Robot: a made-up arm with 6 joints.
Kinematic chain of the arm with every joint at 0, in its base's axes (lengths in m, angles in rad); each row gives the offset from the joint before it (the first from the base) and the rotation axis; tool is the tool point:
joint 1: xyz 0 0 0.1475 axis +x
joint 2: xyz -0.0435 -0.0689 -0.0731 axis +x
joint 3: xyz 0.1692 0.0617 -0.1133 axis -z
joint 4: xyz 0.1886 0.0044 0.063 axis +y
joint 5: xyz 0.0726 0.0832 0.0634 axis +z
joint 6: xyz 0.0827 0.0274 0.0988 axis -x
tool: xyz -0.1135 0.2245 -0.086
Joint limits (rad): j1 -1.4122..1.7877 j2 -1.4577..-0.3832 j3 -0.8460..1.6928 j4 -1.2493..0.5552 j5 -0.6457..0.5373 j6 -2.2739..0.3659
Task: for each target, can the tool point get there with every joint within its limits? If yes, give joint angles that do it. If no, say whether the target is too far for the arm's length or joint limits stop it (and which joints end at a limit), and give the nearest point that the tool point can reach.
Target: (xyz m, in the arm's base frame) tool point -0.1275 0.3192 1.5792
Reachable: no: too far | nearest point 0.1875 0.1832 0.7132 | short by 0.931 m
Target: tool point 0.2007 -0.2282 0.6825
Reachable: no: joint limits stop it (at a limit: joint 2, joint 3, joint 4, joint 5) | nearest point 0.2379 -0.1935 0.6012 | short by 0.096 m
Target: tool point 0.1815 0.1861 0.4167
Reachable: yes | joints 0.7820 -0.6493 -0.1459 -0.4625 -0.5143 -1.7803
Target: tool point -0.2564 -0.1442 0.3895
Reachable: no: joint limits stop it (at a limit: joint 1, joint 2, joint 3) | nearest point -0.1236 -0.0746 0.3519 | short by 0.155 m
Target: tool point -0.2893 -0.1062 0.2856
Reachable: no: joint limits stop it (at a limit: joint 1, joint 2, joint 3, joint 4) | nearest point -0.1451 -0.0482 0.2866 | short by 0.155 m
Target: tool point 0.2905 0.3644 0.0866
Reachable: yes | joints 0.3780 -0.5850 0.0734 -0.0931 0.2861 -0.3912
